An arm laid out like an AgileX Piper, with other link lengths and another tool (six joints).
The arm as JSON. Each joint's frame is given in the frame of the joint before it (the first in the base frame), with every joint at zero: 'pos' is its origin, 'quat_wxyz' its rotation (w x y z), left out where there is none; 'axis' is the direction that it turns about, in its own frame. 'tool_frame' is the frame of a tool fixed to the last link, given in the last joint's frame.
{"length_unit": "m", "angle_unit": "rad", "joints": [
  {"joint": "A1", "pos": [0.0, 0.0, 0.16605], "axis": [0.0, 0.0, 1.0]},
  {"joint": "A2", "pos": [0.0, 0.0, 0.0], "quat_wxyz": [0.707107, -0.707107, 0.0, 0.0], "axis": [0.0, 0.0, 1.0]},
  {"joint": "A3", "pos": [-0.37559, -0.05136, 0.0], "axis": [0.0, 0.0, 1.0]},
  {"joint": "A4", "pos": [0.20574, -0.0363, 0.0], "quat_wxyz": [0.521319, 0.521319, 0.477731, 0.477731], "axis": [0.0, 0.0, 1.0]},
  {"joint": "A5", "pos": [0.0, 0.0, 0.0], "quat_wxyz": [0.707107, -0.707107, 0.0, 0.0], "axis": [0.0, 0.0, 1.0]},
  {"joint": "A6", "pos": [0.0, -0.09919, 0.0], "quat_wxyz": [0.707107, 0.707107, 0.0, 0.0], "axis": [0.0, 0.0, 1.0]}
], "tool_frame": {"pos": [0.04, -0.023, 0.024], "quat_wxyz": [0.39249, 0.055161, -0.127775, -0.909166]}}
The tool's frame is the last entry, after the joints.
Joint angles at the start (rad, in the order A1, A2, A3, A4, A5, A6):
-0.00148, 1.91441, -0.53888, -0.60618, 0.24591, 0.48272
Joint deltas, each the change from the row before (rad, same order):
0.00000, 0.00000, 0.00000, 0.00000, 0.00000, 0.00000
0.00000, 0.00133, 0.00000, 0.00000, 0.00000, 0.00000
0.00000, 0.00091, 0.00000, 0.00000, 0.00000, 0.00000
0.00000, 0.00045, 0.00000, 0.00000, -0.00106, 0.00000
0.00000, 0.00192, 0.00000, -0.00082, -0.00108, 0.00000
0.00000, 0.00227, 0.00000, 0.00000, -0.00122, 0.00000
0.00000, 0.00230, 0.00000, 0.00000, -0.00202, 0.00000
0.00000, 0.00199, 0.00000, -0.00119, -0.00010, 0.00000
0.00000, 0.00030, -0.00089, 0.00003, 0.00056, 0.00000
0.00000, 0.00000, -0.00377, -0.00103, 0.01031, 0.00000
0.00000, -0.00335, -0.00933, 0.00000, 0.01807, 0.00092
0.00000, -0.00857, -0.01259, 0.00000, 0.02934, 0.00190
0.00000, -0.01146, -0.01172, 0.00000, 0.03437, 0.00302
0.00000, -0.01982, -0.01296, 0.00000, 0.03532, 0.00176
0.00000, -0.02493, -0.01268, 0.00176, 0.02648, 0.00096
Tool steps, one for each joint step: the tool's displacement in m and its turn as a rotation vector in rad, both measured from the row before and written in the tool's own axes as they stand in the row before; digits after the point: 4 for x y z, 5 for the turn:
0.0000, 0.0000, 0.0000, 0.00000, 0.00000, 0.00000
0.0000, 0.0000, 0.0003, -0.00085, -0.00101, 0.00010
0.0000, 0.0000, 0.0002, -0.00058, -0.00069, 0.00007
0.0000, -0.0001, 0.0002, 0.00073, -0.00007, -0.00005
0.0001, 0.0000, 0.0005, -0.00025, -0.00122, -0.00075
0.0000, 0.0000, 0.0006, -0.00028, -0.00142, 0.00008
0.0000, -0.0001, 0.0007, 0.00047, -0.00123, 0.00003
0.0001, 0.0001, 0.0004, -0.00126, -0.00155, -0.00104
0.0002, -0.0001, 0.0001, -0.00016, 0.00031, 0.00003
0.0007, 0.0003, -0.0007, -0.00758, 0.00017, -0.00054
0.0017, -0.0002, -0.0018, -0.00928, 0.00527, 0.00139
0.0021, 0.0001, -0.0038, -0.01466, 0.00914, 0.00289
0.0017, 0.0008, -0.0050, -0.01815, 0.00973, 0.00464
0.0021, 0.0006, -0.0070, -0.01277, 0.01646, 0.00381
0.0022, -0.0002, -0.0076, -0.00082, 0.02192, 0.00474

